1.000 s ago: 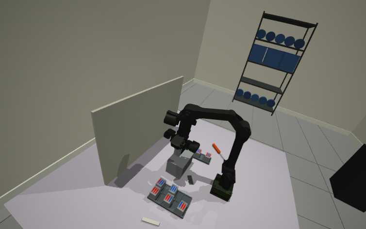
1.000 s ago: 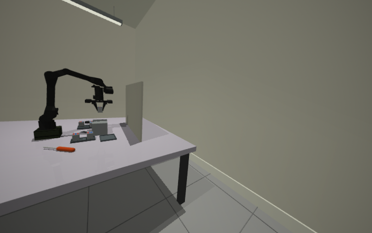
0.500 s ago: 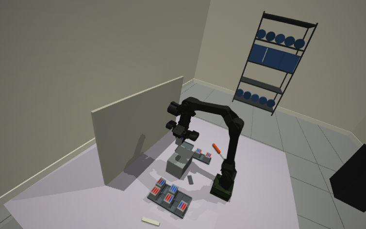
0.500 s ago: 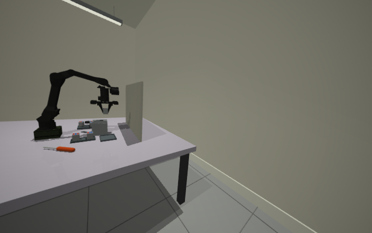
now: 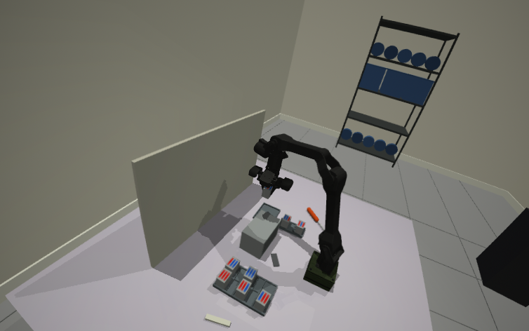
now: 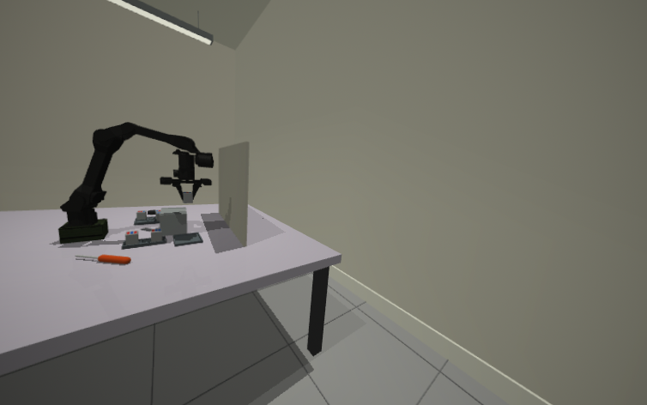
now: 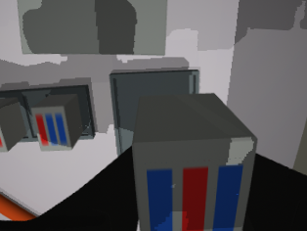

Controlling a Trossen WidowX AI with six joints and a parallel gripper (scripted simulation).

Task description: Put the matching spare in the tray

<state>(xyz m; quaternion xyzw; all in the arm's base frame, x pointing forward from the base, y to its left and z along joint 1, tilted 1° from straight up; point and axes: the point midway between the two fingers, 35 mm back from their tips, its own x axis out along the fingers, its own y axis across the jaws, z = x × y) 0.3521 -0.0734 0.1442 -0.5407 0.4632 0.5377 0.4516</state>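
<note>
The tray lies 17 cm below my gripper tip and 6 cm to the right of it. From my gripper tip the other things lie so: grey spare (2 cm above); grey mounted unit (12 cm to the left, 12 cm below, 6 cm behind); holder (16 cm below, 14 cm behind, 6 cm to the right).
</note>
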